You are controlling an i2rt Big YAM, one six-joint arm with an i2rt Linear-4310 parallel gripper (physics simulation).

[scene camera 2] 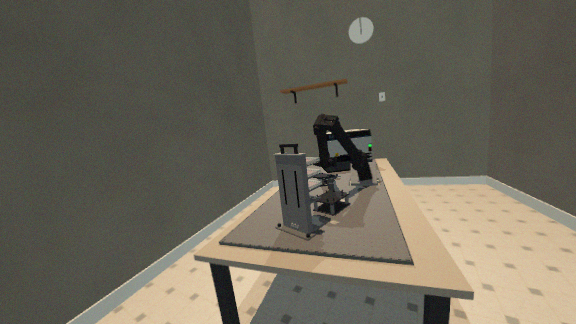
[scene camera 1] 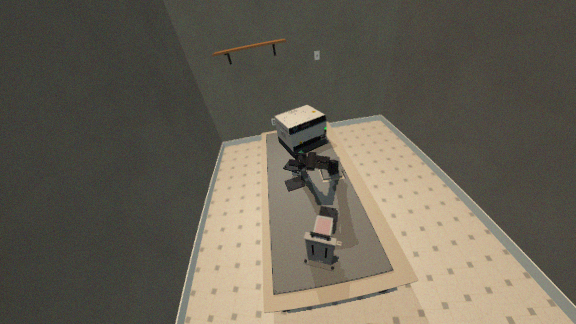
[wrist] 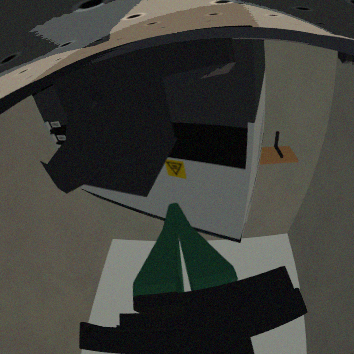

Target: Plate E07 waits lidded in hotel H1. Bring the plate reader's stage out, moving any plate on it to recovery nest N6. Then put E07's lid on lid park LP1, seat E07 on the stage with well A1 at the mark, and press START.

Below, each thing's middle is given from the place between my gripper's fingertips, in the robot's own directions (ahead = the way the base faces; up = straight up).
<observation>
Right now the plate reader (scene camera 1: 318,131) is 80 mm behind my hand, 290 mm to the right of it and 20 mm above it.
</observation>
